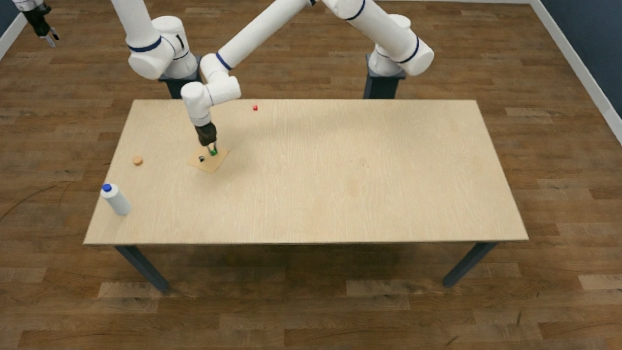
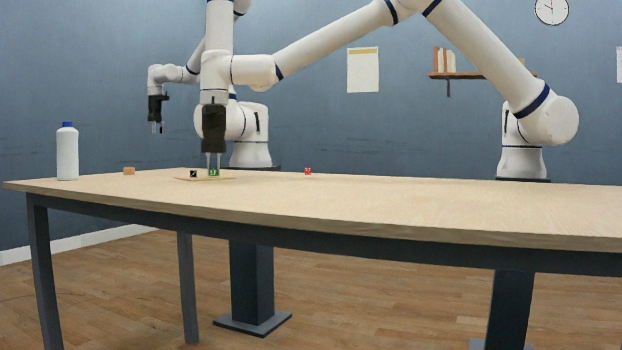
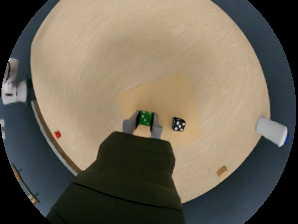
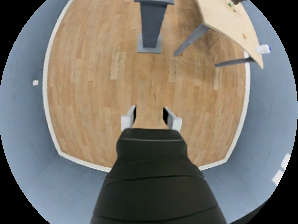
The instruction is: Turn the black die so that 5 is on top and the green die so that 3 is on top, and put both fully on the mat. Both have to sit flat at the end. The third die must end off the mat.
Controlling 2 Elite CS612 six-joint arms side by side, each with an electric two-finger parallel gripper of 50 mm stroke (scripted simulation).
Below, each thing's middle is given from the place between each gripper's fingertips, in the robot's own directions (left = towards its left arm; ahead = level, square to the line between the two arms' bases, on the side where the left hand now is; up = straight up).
The tan mat (image 3: 170, 97) lies 2 cm to the right of my left hand (image 2: 213, 175), 2 cm below it and 2 cm ahead of it. Round my left hand: white bottle (image 2: 67, 137) 34 cm to the right, 28 cm ahead, 5 cm above.
Right now my right hand is 910 mm short of the white bottle, 520 mm to the right of it and 100 mm above it. Round my right hand: tan mat: 830 mm to the left, 650 mm ahead, 170 mm below.
